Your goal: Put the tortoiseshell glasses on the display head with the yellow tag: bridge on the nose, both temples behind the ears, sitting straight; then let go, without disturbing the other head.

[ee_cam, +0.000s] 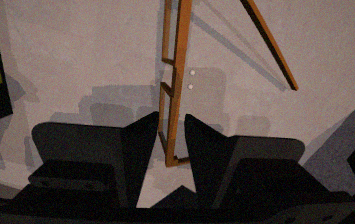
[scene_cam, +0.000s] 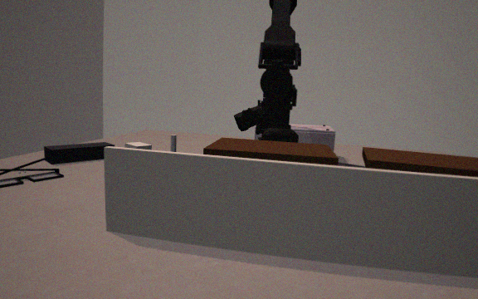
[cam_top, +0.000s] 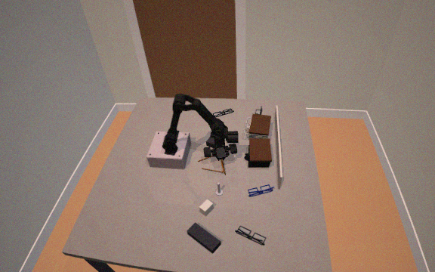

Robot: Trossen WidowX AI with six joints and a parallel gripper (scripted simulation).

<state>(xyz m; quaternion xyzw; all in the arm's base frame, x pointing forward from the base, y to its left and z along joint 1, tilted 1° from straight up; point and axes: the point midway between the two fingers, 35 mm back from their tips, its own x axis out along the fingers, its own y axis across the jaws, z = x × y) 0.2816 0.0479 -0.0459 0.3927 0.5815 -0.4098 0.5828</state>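
Right now the glasses is 4 cm to the right of my gripper tip and 3 cm behind it. Also, from my gripper tip: brown display head (19 cm ahead, 4 cm to the left, 4 cm above); brown-topped block (26 cm to the left, 17 cm ahead, 4 cm above); white peg (21 cm to the right, 4 cm ahead, 1 cm above).
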